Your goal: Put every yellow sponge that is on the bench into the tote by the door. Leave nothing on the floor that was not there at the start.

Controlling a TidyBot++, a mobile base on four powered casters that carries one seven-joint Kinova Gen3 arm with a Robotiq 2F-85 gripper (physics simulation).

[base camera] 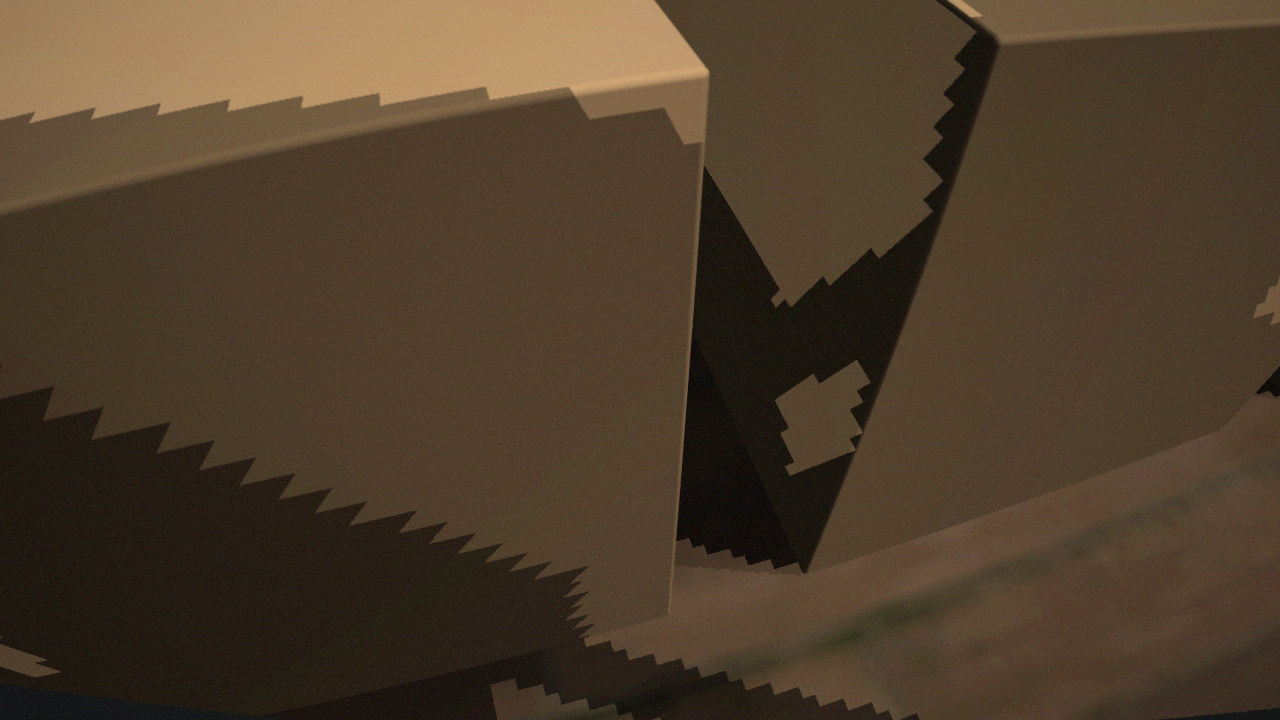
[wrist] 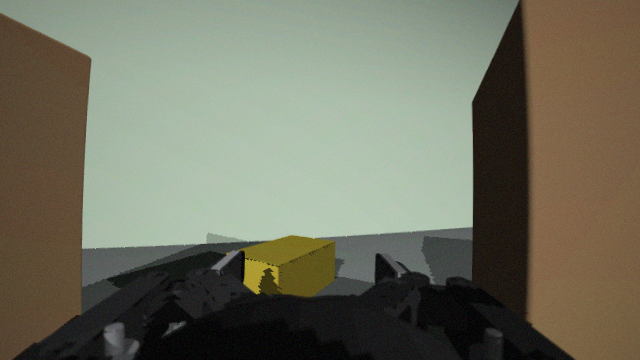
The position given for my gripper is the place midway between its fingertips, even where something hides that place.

I see my gripper (wrist: 310,267) and a grey bench (wrist: 439,254).
